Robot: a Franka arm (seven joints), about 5 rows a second.
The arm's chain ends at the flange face. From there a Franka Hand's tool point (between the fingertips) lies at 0.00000 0.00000 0.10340 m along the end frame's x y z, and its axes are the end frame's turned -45 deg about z.
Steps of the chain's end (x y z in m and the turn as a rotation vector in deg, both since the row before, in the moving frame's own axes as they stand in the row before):
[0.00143, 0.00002, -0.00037, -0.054, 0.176, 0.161]
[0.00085, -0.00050, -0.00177, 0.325, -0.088, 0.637]
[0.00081, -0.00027, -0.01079, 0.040, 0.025, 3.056]
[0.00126, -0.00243, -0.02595, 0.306, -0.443, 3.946]
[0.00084, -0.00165, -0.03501, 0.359, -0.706, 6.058]
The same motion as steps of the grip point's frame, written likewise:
[0.00115, 0.00132, -0.00037, -0.163, 0.086, 0.161]
[0.00126, -0.00028, -0.00177, 0.292, 0.168, 0.637]
[0.00085, 0.00036, -0.01079, 0.011, 0.046, 3.056]
[0.00247, -0.00179, -0.02595, 0.530, -0.097, 3.946]
[0.00139, -0.00195, -0.03502, 0.753, -0.245, 6.058]

